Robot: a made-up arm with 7 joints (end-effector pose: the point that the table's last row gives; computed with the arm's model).
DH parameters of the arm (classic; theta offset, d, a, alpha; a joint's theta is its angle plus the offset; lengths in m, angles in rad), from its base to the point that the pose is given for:
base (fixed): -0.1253 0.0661 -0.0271 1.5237
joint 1: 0 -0.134 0.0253 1.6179
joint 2: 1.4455 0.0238 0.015 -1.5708
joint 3: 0 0.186 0.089 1.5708
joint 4: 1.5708 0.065 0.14 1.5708
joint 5: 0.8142 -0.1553 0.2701 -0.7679
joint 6: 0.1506 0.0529 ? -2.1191
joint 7: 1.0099 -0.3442 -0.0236 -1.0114
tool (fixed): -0.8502 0.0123 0 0
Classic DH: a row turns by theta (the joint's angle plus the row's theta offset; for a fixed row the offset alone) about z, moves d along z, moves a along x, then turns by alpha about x.
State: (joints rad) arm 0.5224 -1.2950 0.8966 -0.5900 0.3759 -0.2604 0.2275
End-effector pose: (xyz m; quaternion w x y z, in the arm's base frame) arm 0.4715 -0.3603 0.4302 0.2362 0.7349 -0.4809 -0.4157
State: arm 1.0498 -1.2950 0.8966 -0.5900 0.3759 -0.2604 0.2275
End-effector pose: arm 0.2254 -0.3186 0.6542 0.1328 0.8151 -0.5298 -0.1930
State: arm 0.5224 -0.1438 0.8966 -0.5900 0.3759 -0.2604 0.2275
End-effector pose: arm -0.2268 -0.5914 0.0463 0.2108 -0.4659 0.6454 0.5675
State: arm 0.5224 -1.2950 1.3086 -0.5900 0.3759 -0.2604 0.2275
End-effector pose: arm 0.2706 -0.3255 0.6115 0.1645 0.7841 -0.5475 -0.2417
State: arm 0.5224 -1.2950 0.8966 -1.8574 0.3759 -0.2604 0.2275
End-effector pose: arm 0.5669 0.1202 0.3507 0.7098 0.4482 -0.5267 -0.1333
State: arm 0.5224 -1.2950 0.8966 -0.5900 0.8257 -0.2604 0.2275
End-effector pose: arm 0.5437 -0.2020 0.3258 0.3191 0.7788 -0.2820 -0.4606
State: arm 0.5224 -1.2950 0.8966 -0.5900 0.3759 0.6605 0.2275
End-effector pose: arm 0.6578 -0.3941 0.1820 0.2745 0.6129 -0.1674 -0.7218
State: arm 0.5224 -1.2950 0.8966 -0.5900 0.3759 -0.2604 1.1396
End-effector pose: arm 0.4932 -0.3669 0.4315 0.0153 -0.5113 0.7783 0.3641
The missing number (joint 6, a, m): 0.2319
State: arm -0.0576 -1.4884 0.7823 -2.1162 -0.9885 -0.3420 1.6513
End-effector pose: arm 0.3519 0.4298 0.3951 0.1388 -0.5910 0.6738 -0.4213
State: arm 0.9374 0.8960 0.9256 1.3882 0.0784 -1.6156 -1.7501
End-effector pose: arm -0.0796 0.3907 -0.2049 0.7798 -0.2564 0.5527 0.1435
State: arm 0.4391 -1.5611 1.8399 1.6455 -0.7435 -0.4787 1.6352
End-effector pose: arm 0.3669 -0.2892 -0.2822 0.4535 0.1546 0.3398 0.8093
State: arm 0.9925 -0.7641 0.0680 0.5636 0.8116 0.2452 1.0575
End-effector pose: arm 0.5194 -0.3034 -0.2789 0.3742 -0.4426 0.0156 0.8147
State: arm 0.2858 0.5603 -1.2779 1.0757 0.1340 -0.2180 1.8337
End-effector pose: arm -0.2577 0.8554 0.0189 0.1311 -0.7516 0.4103 -0.4995
